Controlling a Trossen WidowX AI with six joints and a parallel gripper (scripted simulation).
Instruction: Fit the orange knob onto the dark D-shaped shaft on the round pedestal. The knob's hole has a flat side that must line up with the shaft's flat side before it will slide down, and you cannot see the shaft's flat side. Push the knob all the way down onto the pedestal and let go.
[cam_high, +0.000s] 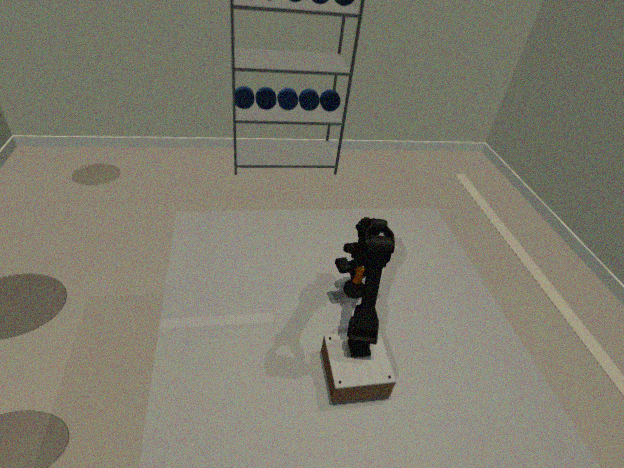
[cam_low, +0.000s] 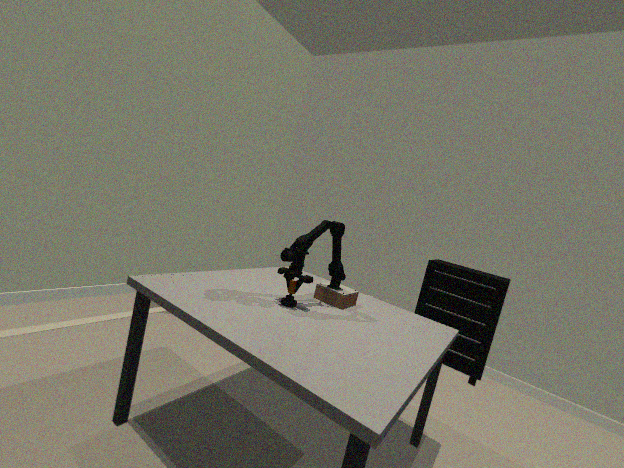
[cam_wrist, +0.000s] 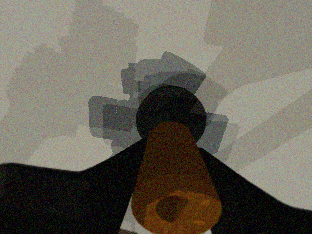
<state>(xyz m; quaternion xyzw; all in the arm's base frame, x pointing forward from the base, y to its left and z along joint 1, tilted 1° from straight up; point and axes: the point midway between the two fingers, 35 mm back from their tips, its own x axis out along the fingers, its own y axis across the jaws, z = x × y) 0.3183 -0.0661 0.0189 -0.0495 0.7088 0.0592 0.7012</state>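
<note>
The round dark pedestal lies 40 mm below my gripper tip. Also, from my gripper tip: orange knob: 20 mm above.
</note>
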